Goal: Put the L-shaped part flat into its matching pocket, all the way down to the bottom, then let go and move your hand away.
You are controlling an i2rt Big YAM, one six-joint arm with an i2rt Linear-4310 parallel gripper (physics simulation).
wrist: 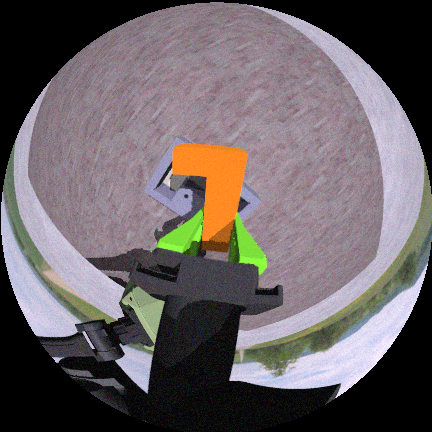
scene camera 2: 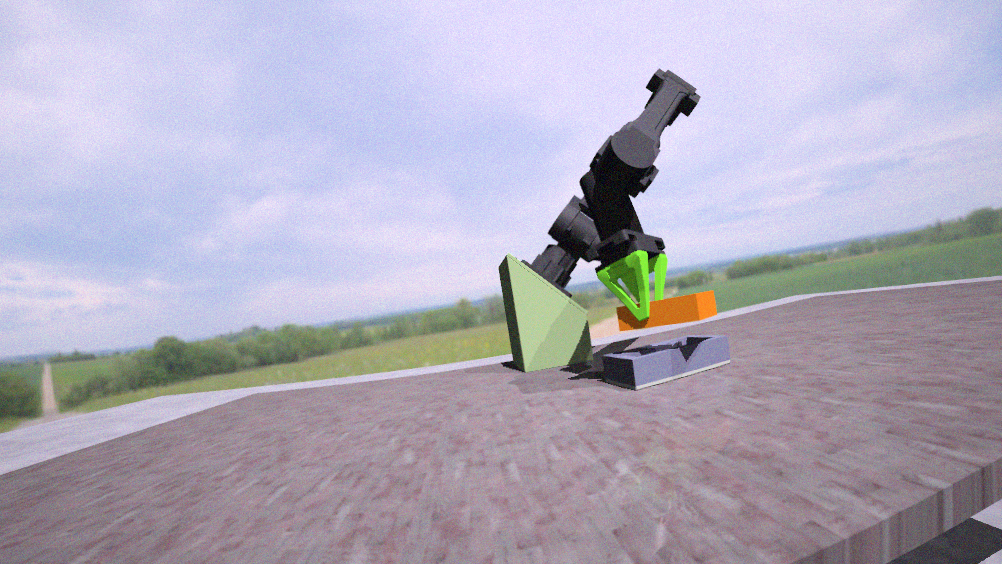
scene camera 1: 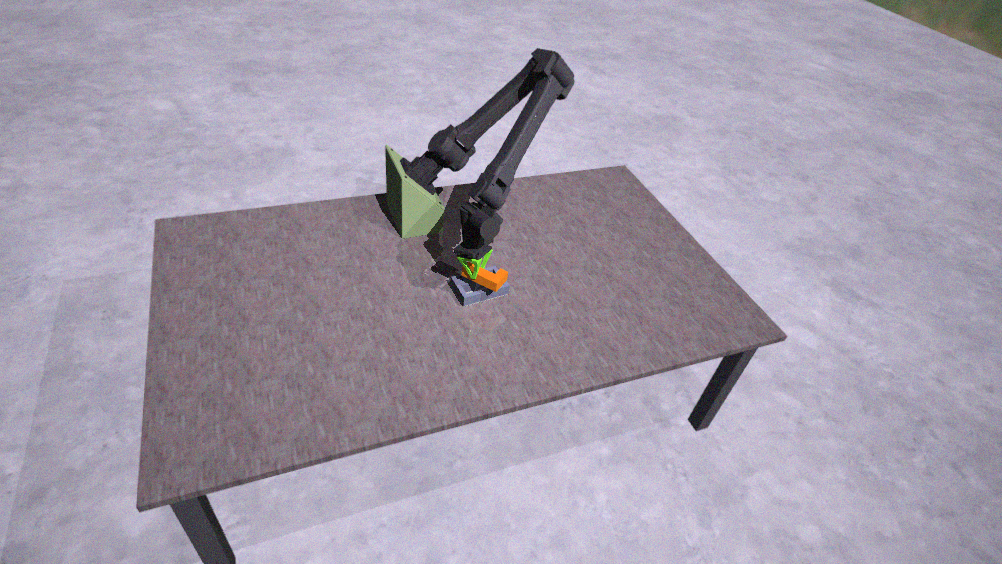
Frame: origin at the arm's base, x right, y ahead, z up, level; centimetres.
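Seen in the pictures: gripper, fingertip midpoint: [wrist: 219, 212] [scene camera 2: 650, 319] [scene camera 1: 476, 276]; arm's base at its link origin: [wrist: 138, 326] [scene camera 2: 540, 286] [scene camera 1: 416, 177].
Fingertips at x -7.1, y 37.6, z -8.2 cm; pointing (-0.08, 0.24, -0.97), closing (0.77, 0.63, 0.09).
Note:
Offsets run from my fingertips to a thing's top centre. Level surfaces: height alone.
The orange L-shaped part {dx -2.2, dy +0.2, dz +2.2 cm} [scene camera 1: 490, 278] [scene camera 2: 673, 311] [wrist: 220, 185] is held roughly level above the blue-grey pocket block {dx -2.0, dy -1.6, dz -3.7 cm} [scene camera 1: 474, 298] [scene camera 2: 620, 371] [wrist: 165, 201], with a gap between them in scene camera 2. My gripper [scene camera 1: 474, 274] [scene camera 2: 650, 312] [wrist: 219, 212] is shut on the long arm of the part, near its end. In the wrist view the part is turned relative to the block, whose outline sits at an angle beneath it. Part of the pocket shows beside the inner corner of the L; the rest is hidden under the part.
The block stands on the brown table {dz -7.4 cm} [scene camera 1: 315, 336] [scene camera 2: 420, 455] [wrist: 215, 75]. The green wedge-shaped arm mount [scene camera 1: 418, 210] [scene camera 2: 546, 322] [wrist: 147, 310] stands behind the block, towards the table's back edge. The arm's shadow falls beside the block.

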